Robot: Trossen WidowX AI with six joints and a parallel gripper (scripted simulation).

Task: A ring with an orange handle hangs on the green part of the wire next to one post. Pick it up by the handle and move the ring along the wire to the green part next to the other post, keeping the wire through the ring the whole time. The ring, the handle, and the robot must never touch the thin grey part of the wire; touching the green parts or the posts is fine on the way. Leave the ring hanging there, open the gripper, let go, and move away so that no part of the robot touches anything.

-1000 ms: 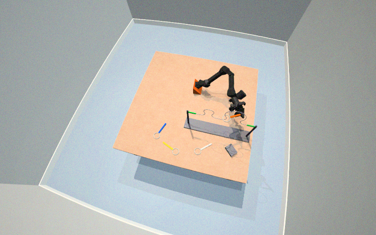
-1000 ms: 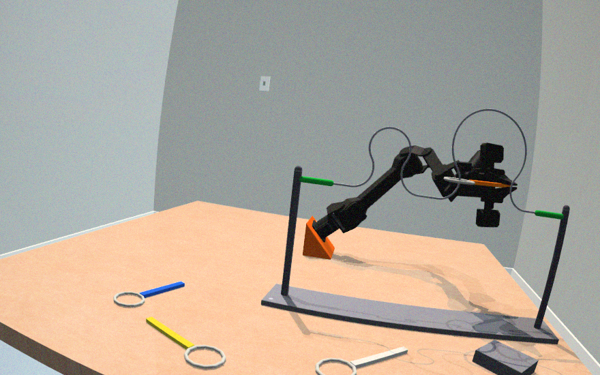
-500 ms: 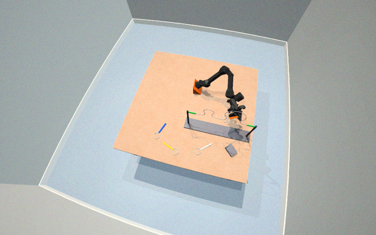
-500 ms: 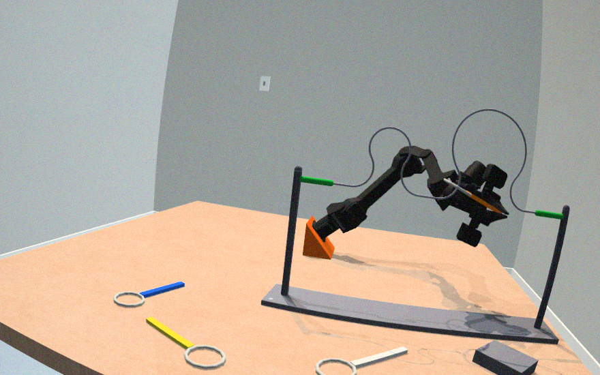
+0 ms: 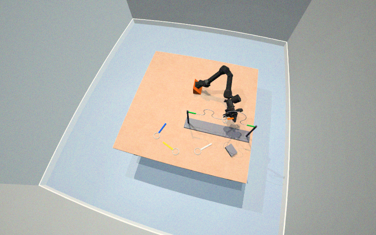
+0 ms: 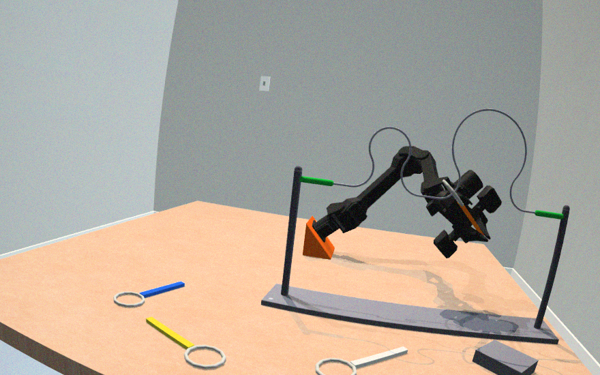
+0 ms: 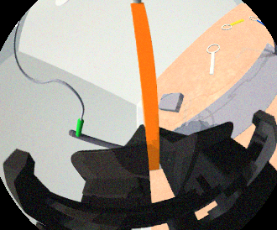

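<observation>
Now: the orange-handled ring 70 mm to the right of my gripper tip and 60 mm above it. Round my gripper tip: yellow-handled ring: 250 mm ahead, 550 mm to the right, 190 mm below; then grey block: 200 mm ahead, 10 mm to the left, 180 mm below; then white-handled ring: 220 mm ahead, 260 mm to the right, 190 mm below.
</observation>
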